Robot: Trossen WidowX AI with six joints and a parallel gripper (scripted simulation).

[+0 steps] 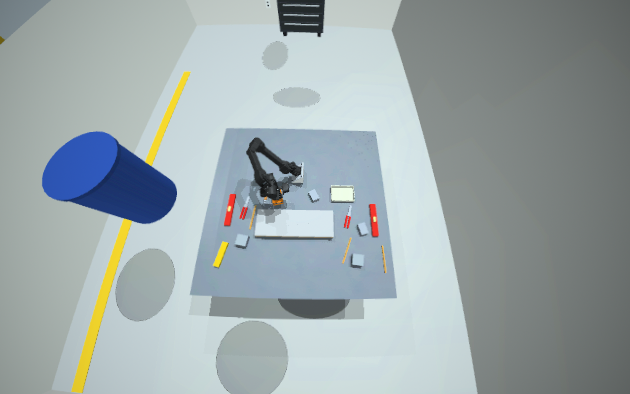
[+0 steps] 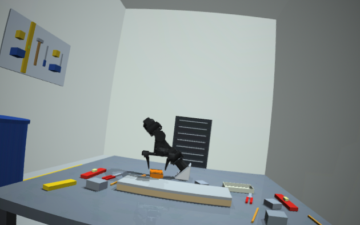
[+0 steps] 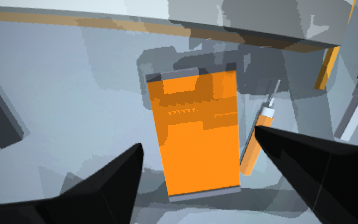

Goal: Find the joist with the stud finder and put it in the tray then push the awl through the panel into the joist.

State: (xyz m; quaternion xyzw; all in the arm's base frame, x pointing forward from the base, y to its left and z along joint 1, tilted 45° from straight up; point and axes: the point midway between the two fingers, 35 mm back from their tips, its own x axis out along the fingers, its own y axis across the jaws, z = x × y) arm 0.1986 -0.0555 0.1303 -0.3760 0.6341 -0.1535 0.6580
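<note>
Right now the orange stud finder is 5 cm below my gripper tip and 1 cm ahead of it. The rest, counted from my gripper tip: awl 9 cm to the right, 6 cm below, 1 cm ahead; then tray 46 cm to the left, 7 cm behind, 5 cm below; then yellow bar 41 cm ahead, 33 cm to the right, 6 cm below.
</note>
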